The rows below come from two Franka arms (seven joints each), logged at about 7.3 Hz.
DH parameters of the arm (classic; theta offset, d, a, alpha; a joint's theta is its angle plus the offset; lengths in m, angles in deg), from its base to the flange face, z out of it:
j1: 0 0.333 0 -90
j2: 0 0 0 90
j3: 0 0.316 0.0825 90
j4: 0 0 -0.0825 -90
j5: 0 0.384 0 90
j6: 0 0 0.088 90
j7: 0 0.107 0 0
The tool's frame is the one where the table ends.
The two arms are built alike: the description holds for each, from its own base.
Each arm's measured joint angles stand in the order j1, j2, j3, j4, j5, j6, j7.
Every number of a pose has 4 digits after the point.
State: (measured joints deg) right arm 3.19 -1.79 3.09 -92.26 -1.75 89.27 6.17; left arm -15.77 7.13 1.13 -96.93 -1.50 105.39 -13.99
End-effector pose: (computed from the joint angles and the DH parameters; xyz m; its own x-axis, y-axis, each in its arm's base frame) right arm 0.5401 0.0566 0.6220 0.9998 0.0015 -0.0174 0.0021 -0.9994 0.0343; left arm 0.5838 -0.1552 0.5182 0.9998 -0.0046 0.0169 -0.0051 -0.9996 0.0279
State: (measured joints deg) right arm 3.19 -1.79 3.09 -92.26 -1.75 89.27 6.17; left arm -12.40 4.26 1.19 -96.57 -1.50 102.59 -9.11
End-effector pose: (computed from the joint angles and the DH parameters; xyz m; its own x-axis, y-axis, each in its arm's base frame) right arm 0.5401 0.0566 0.6220 0.9998 0.0015 -0.0174 0.0021 -0.9994 0.0343; left arm 0.5779 -0.1172 0.5467 0.9992 -0.0310 0.0265 -0.0318 -0.9991 0.0287
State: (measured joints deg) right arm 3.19 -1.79 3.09 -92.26 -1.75 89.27 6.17; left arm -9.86 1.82 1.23 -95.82 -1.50 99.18 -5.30
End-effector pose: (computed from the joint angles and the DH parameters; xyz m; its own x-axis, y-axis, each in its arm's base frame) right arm 0.5401 0.0566 0.6220 0.9998 0.0015 -0.0174 0.0021 -0.9994 0.0343; left arm 0.5680 -0.0888 0.5724 0.9982 -0.0539 0.0244 -0.0546 -0.9981 0.0276
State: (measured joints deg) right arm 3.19 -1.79 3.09 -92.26 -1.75 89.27 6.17; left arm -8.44 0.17 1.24 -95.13 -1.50 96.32 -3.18
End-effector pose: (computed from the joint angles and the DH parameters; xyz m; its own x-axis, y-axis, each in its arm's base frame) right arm 0.5401 0.0566 0.6220 0.9998 0.0015 -0.0174 0.0021 -0.9994 0.0343; left arm 0.5585 -0.0731 0.5900 0.9976 -0.0672 0.0163 -0.0677 -0.9973 0.0269
